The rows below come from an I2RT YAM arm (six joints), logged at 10 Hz.
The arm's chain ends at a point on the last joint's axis. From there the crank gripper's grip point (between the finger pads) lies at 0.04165 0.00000 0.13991 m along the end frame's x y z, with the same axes.
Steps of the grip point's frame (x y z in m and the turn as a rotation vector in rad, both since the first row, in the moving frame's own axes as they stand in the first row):
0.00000, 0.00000, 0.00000, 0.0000, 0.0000, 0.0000
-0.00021, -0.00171, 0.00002, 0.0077, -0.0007, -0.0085
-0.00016, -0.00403, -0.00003, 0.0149, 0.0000, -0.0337
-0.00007, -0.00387, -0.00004, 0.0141, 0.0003, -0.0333
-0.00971, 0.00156, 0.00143, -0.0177, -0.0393, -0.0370
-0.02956, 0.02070, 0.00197, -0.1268, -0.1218, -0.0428
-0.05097, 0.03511, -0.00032, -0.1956, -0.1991, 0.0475
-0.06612, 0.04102, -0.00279, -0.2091, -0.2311, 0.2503
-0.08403, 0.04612, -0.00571, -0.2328, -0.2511, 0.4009
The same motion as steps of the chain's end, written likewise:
0.00000, 0.00000, 0.00000, 0.0000, 0.0000, 0.0000
-0.00011, -0.00028, 0.00000, 0.0077, -0.0007, -0.0085
-0.00010, -0.00054, 0.00000, 0.0149, 0.0000, -0.0337
-0.00006, -0.00051, 0.00000, 0.0141, 0.0003, -0.0333
-0.00420, 0.00051, -0.00009, -0.0177, -0.0393, -0.0370
-0.01264, 0.00414, -0.00103, -0.1268, -0.1218, -0.0428
-0.02197, 0.00601, -0.00290, -0.1956, -0.1991, 0.0475
-0.02864, 0.00539, -0.00438, -0.2091, -0.2311, 0.2503
-0.03957, 0.00479, -0.00578, -0.2328, -0.2511, 0.4009

